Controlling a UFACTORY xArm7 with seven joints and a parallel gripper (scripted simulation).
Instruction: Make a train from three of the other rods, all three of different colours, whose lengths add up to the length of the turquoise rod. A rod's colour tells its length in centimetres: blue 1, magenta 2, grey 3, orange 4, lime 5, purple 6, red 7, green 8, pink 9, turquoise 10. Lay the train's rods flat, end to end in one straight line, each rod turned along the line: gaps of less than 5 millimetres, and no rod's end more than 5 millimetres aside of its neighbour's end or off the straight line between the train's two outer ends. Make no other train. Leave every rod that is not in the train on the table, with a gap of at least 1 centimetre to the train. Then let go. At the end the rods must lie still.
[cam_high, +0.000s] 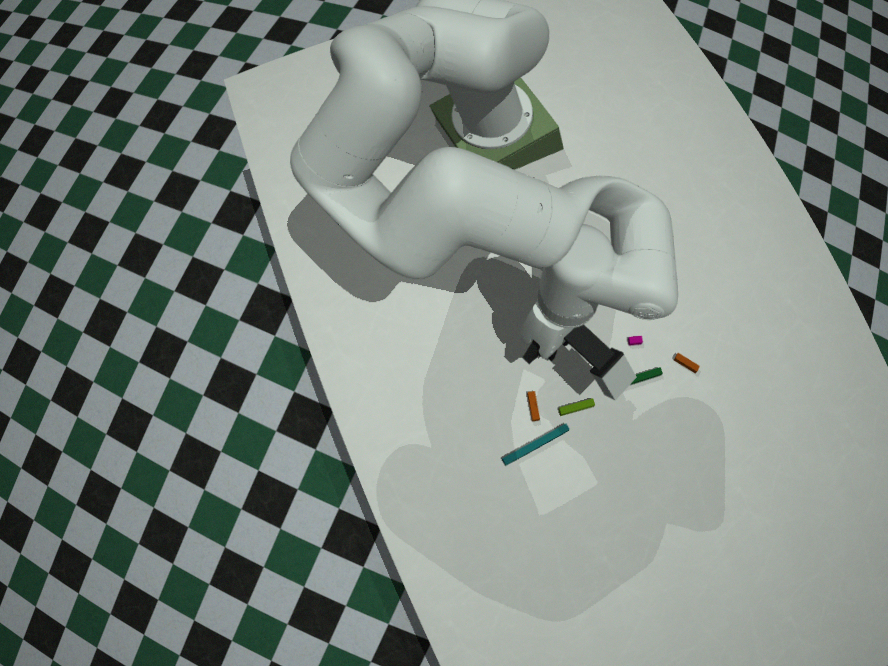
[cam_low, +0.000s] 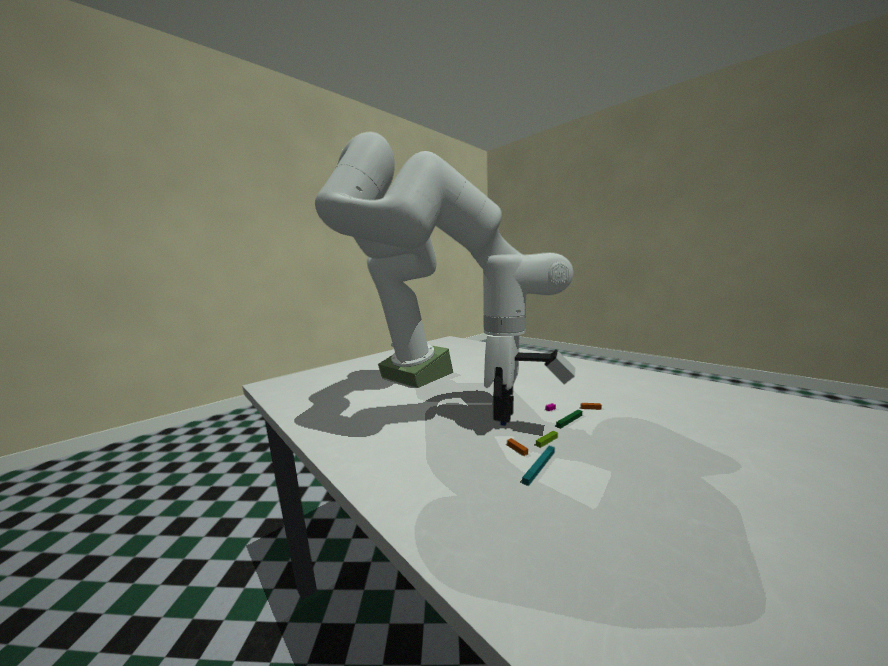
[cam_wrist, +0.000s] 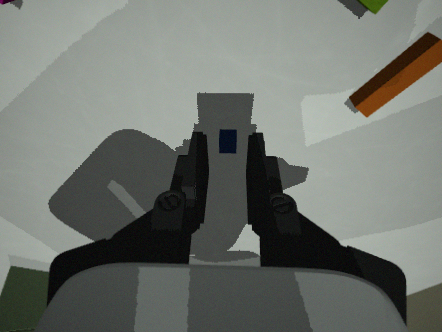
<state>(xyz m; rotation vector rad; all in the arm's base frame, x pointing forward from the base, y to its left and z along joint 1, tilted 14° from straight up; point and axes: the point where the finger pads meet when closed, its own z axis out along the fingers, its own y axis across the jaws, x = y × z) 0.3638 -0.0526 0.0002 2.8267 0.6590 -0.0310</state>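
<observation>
My hand is 30 mm above the blue rod. Also, from my hand: magenta rod 30 mm ahead, 120 mm to the left, 30 mm below; then orange rod 70 mm ahead, 50 mm to the right, 30 mm below; then lime rod 90 mm ahead, 30 mm below.
</observation>
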